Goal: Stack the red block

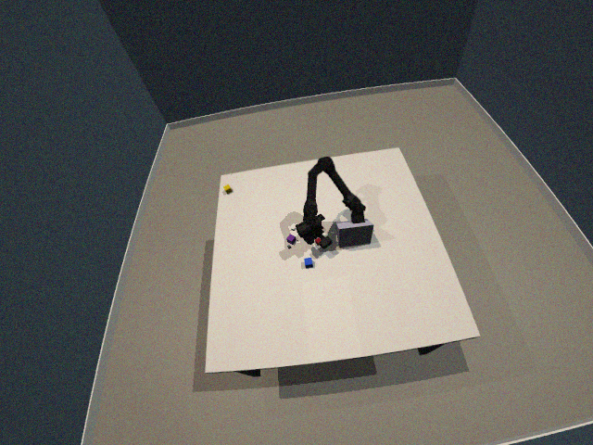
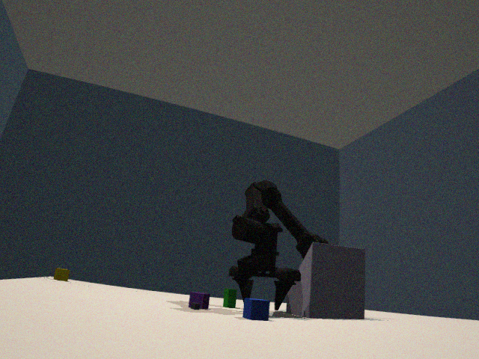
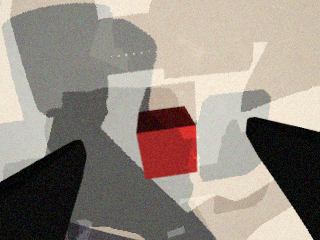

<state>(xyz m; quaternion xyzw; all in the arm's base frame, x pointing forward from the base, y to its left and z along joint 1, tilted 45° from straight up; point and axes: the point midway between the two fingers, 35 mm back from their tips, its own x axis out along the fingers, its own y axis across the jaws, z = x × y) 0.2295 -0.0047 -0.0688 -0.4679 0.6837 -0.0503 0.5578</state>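
My gripper tip is now right at the red block. Also, from my gripper tip: yellow block 590 mm ahead, 460 mm to the right, 10 mm above; blue block 60 mm ahead, 130 mm to the left, 10 mm above; purple block 150 mm ahead, 30 mm to the right.
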